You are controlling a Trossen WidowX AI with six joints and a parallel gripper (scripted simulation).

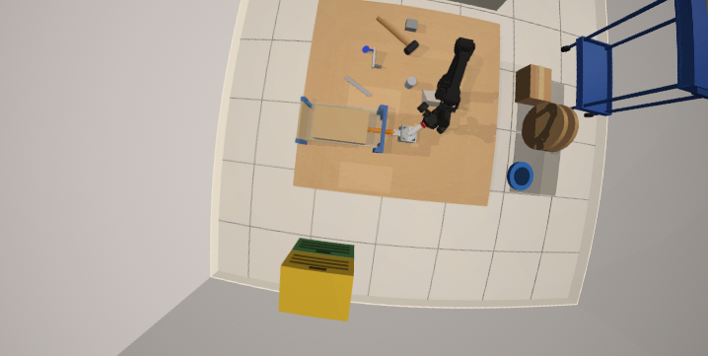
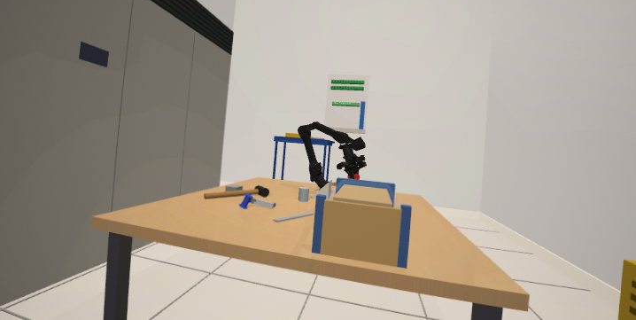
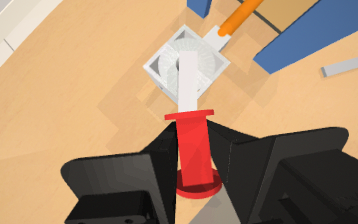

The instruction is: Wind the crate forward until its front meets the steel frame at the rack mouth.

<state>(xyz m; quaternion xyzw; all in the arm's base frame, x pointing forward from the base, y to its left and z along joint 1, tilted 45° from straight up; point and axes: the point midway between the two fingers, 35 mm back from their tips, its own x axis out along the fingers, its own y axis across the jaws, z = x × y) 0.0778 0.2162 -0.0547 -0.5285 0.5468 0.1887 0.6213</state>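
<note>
Now: the red-knobbed crank handle 10 mm ahead of my gripper tip, 10 mm to the left of it and 30 mm below it. Also, from my gripper tip: blue steel frame (220 mm ahead, 80 mm to the left, 30 mm below); red grip (10 mm behind, 10 mm to the right); hand winch (40 mm ahead, 50 mm to the left, 100 mm below).
</note>
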